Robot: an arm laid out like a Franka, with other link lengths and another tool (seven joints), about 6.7 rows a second.
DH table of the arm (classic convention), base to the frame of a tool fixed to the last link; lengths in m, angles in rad. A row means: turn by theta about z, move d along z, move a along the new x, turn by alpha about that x. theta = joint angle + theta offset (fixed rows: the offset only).
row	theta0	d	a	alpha
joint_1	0	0.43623	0	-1.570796
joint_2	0	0	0	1.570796
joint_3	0	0.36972	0.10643	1.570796
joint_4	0	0	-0.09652	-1.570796
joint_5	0	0.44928	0	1.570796
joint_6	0	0	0.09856	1.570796
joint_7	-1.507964	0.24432	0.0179	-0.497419
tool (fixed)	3.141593	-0.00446	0	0
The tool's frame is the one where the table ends.
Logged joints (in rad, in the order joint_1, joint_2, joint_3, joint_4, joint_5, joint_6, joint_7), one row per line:
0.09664, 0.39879, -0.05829, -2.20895, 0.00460, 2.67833, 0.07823
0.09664, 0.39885, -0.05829, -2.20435, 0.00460, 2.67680, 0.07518
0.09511, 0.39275, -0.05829, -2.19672, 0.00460, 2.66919, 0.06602
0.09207, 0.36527, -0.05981, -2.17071, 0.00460, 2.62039, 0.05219
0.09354, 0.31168, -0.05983, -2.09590, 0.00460, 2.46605, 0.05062
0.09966, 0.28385, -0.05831, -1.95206, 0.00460, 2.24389, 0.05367
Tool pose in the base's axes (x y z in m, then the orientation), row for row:
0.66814, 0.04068, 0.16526, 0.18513, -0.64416, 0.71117, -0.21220
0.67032, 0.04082, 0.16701, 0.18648, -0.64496, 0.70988, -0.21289
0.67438, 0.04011, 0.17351, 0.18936, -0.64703, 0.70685, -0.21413
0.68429, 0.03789, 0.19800, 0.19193, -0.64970, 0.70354, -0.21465
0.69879, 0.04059, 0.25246, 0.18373, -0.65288, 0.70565, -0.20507
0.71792, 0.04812, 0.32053, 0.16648, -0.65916, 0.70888, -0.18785
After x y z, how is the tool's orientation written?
As a quaternion, w x y z.
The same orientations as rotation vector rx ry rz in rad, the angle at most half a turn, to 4 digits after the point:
-1.8152, 2.0040, -0.5980
-1.8161, 1.9989, -0.5995
-1.8191, 1.9873, -0.6020
-1.8241, 1.9752, -0.6026
-1.8411, 1.9900, -0.5783
-1.8765, 2.0180, -0.5348

